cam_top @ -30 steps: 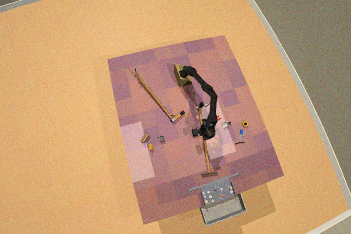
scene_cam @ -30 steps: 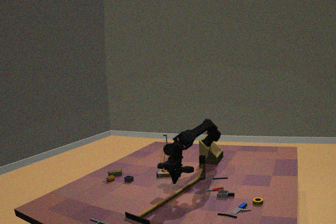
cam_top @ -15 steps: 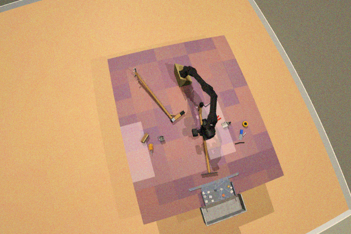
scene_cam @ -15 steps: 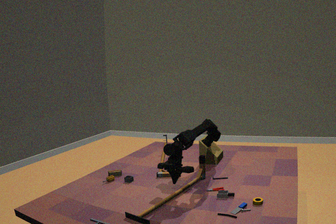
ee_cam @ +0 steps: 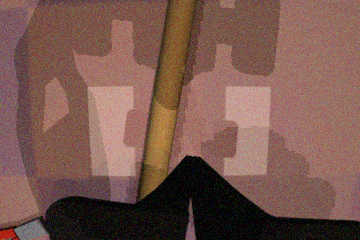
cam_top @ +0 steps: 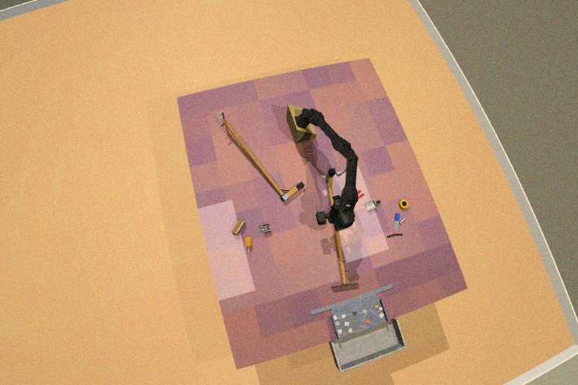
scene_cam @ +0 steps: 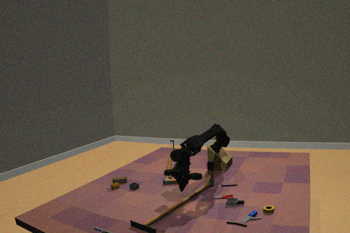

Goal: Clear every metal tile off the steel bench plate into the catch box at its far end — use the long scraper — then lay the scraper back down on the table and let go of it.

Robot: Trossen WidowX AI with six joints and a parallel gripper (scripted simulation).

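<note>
My gripper tip is now 3 cm short of the long scraper and 2 cm to the right of it. The rest, counted from my gripper tip: grey box (6 cm behind, 34 cm to the right, 5 cm below); then yellow tape roll (2 cm behind, 44 cm to the left, 5 cm below); then blue-handled tool (7 cm ahead, 37 cm to the left, 5 cm below).
</note>
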